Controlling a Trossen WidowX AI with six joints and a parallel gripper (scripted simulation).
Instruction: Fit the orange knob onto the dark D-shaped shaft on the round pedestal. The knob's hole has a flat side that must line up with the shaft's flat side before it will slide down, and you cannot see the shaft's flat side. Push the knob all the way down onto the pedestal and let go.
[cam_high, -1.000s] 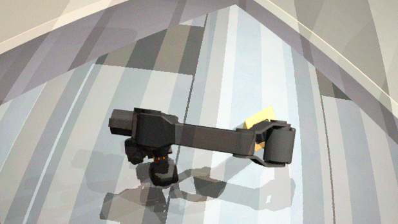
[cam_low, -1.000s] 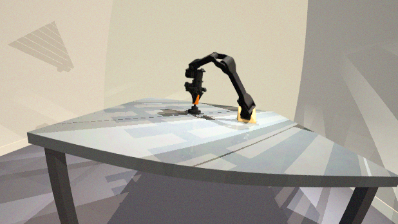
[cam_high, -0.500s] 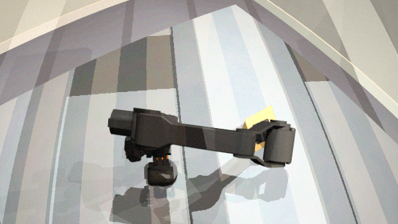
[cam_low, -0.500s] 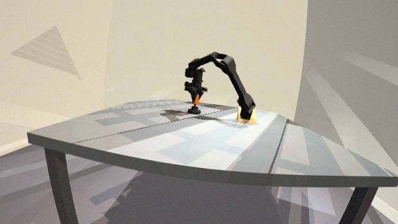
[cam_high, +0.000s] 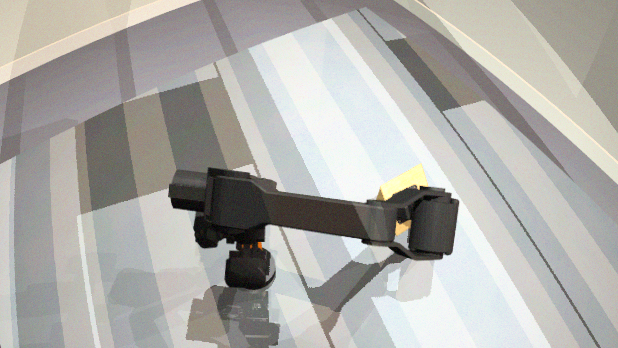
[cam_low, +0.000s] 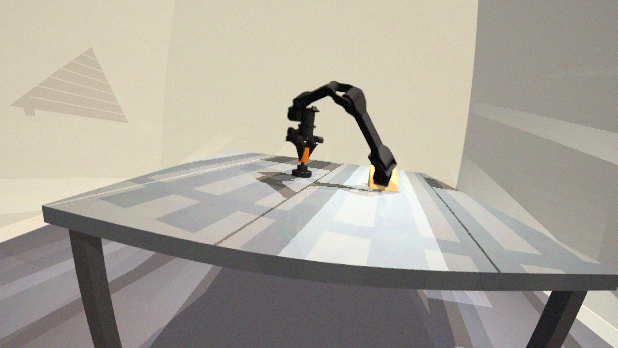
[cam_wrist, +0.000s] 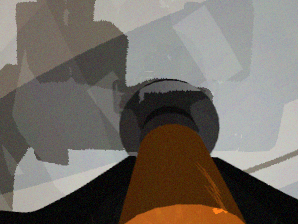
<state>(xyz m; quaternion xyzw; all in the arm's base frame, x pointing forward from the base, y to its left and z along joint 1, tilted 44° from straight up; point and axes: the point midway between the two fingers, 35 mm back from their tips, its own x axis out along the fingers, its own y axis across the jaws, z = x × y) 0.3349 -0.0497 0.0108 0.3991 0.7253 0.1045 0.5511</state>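
My gripper tip is 2 cm below the orange knob. Round my gripper tip: pedestal 4 cm below.
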